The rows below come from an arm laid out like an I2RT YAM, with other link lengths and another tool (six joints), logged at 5 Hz.
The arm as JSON. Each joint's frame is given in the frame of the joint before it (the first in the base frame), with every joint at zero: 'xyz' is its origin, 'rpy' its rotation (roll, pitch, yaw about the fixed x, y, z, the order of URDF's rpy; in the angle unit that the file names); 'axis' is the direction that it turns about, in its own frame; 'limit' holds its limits. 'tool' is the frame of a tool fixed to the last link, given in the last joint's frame.
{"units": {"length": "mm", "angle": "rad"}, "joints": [
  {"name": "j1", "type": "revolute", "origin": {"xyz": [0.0, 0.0, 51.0], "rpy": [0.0, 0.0, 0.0]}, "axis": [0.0, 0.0, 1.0], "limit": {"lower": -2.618, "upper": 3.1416}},
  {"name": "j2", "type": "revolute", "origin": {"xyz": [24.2, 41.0, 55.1], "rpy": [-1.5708, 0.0, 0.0]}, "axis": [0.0, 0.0, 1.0], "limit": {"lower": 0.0, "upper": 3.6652}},
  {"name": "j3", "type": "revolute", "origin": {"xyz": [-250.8, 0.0, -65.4], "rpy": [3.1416, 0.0, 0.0]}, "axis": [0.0, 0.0, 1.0], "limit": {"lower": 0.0, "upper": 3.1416}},
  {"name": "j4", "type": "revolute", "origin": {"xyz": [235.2, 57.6, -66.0], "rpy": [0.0, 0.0, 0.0]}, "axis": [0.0, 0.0, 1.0], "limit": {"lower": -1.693, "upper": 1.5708}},
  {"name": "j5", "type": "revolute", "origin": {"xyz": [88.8, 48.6, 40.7], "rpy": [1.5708, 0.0, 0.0]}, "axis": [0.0, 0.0, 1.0], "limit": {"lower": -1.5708, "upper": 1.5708}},
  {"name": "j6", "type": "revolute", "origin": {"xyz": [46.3, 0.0, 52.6], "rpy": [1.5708, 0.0, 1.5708]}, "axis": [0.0, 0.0, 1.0], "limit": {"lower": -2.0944, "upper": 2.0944}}
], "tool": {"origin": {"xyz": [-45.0, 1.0, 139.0], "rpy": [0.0, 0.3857, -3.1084]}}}
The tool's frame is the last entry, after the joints.
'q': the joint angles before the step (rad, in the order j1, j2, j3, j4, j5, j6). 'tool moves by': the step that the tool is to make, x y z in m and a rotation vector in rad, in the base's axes. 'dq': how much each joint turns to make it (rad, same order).
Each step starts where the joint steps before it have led.
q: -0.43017, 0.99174, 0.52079, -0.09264, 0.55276, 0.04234
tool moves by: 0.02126, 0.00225, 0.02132, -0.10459, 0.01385, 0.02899
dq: 0.07400, 0.05381, 0.04462, 0.08111, 0.09019, -0.07914
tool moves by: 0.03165, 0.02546, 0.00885, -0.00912, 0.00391, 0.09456
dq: 0.09300, 0.06894, 0.06737, 0.00773, 0.00326, -0.01182
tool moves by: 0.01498, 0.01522, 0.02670, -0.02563, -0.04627, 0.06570
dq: 0.04067, -0.01796, 0.04277, 0.00761, -0.01654, -0.02900
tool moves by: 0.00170, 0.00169, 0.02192, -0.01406, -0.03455, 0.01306
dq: 0.00160, -0.02838, 0.03574, -0.02005, -0.00822, -0.01241
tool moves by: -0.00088, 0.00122, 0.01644, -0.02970, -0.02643, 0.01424
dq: 0.00081, -0.03166, 0.00662, 0.01281, -0.00472, -0.03240
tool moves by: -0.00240, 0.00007, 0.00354, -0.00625, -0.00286, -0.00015
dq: -0.00043, -0.01449, 0.00074, -0.00731, 0.00145, -0.00648
